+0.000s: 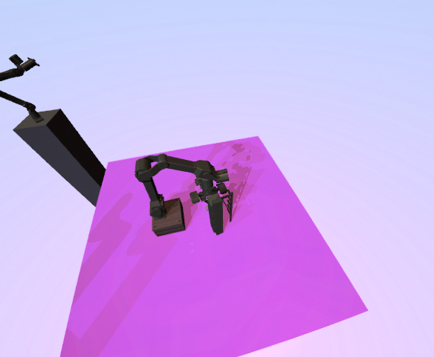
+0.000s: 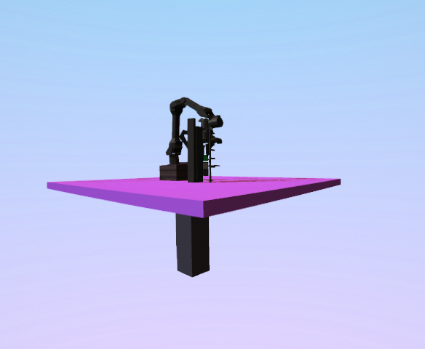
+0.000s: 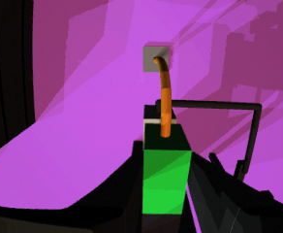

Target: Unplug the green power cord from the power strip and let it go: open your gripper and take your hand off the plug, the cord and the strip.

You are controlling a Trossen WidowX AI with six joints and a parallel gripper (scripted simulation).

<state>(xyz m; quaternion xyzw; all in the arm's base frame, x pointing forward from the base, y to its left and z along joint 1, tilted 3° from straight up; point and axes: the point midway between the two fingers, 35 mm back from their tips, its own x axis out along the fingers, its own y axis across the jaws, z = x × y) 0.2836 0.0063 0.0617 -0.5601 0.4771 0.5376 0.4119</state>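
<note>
Right now the green plug is 3 cm to the right of my gripper tip and 1 cm ahead of it.
</note>
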